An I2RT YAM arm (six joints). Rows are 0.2 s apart.
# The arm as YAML. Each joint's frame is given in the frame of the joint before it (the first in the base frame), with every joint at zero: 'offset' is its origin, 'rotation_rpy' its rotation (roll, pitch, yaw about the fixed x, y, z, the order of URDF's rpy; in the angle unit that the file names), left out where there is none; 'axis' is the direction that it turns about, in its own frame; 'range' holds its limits. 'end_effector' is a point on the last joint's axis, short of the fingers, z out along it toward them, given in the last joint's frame.
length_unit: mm
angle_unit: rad
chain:
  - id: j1
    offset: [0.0, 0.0, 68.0]
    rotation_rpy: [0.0, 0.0, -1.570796]
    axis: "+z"
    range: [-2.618, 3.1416]
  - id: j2
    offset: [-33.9, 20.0, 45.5]
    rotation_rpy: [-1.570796, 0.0, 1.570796]
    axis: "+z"
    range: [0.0, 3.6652]
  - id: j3
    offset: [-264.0, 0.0, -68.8]
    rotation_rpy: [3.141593, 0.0, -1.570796]
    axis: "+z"
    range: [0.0, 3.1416]
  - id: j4
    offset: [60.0, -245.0, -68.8]
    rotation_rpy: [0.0, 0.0, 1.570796]
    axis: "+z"
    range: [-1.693, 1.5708]
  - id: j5
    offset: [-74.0, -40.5, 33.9]
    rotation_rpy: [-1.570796, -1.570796, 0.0]
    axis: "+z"
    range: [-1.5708, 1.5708]
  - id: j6
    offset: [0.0, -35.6, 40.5]
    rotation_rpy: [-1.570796, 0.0, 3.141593]
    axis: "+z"
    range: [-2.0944, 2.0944]
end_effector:
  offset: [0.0, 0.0, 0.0]
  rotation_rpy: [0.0, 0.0, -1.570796]
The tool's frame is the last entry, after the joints.
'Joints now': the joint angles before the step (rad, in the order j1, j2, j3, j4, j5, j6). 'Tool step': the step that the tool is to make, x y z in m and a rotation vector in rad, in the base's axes. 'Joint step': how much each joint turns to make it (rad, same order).
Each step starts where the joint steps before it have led.
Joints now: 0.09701 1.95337 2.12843 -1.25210 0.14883 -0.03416
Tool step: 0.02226 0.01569 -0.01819 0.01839 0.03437 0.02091
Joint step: 0.03041 0.10457 0.08405 -0.01422 -0.01530 0.01877
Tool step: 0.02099 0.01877 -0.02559 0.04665 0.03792 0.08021
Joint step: 0.03021 0.09569 0.04826 0.01881 -0.06805 -0.02307
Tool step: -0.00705 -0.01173 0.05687 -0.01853 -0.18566 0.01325
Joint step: -0.02209 -0.02610 0.16273 -0.00374 0.02174 -0.05334
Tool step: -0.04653 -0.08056 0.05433 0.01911 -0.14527 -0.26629
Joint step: -0.18604 -0.19685 -0.09334 0.03451 0.04095 0.07092
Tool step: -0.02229 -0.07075 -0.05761 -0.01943 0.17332 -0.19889
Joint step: -0.18676 -0.11061 -0.36295 0.08647 0.04226 -0.01765
